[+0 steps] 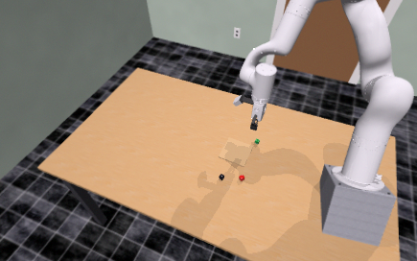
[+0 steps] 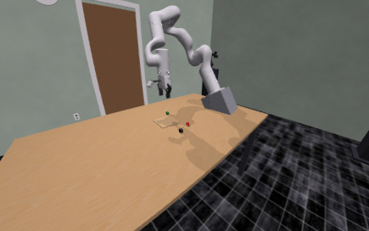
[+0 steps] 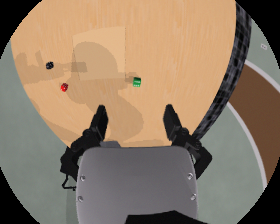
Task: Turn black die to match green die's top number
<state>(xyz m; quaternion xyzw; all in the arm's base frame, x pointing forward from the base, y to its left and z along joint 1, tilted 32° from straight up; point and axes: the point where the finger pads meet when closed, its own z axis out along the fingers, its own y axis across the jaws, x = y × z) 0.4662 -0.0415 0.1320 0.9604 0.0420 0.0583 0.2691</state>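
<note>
My gripper is now 150 mm above the green die, 20 mm past it and 10 mm to the left of it. Also, from my hand: black die: 270 mm to the left, 150 mm below, 60 mm ahead; then red die: 240 mm to the left, 150 mm below, 30 mm behind; then tan mat: 160 mm below, 100 mm to the left, 60 mm ahead.
</note>
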